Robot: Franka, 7 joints.
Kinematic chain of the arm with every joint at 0, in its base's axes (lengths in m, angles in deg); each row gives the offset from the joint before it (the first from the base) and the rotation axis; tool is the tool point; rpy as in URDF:
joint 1: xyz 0 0 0.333 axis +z
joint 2: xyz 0 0 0 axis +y
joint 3: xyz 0 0 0.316 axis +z
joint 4: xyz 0.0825 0 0 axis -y
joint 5: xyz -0.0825 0 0.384 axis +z
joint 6: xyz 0 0 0 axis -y
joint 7: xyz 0.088 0 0 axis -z
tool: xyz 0 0 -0.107 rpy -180 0 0
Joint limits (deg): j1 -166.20..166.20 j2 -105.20..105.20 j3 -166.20..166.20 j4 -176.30..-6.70 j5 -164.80..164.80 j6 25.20..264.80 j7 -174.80..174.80
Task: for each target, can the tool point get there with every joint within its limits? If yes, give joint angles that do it. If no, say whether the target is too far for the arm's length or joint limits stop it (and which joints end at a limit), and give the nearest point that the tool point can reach.
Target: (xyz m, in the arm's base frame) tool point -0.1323 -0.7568 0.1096
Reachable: yes | joints -110.80 73.03 28.02 -54.31 -74.42 105.98 -145.15
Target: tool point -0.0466 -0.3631 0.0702
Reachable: yes | joints 22.24 -50.36 -135.37 -156.02 -1.80 195.23 -50.94
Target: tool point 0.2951 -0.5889 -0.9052
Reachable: no: too far | nearest point 0.2053 -0.4098 -0.3311 | short by 0.608 m
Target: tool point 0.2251 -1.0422 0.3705
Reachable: no: too far | nearest point 0.1810 -0.8380 0.3632 | short by 0.209 m
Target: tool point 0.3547 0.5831 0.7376
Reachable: yes | joints 69.42 28.90 -20.49 -41.54 11.51 99.96 94.50
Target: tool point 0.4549 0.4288 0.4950
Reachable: yes | joints -91.29 -67.09 86.38 -60.35 21.05 52.26 -120.14
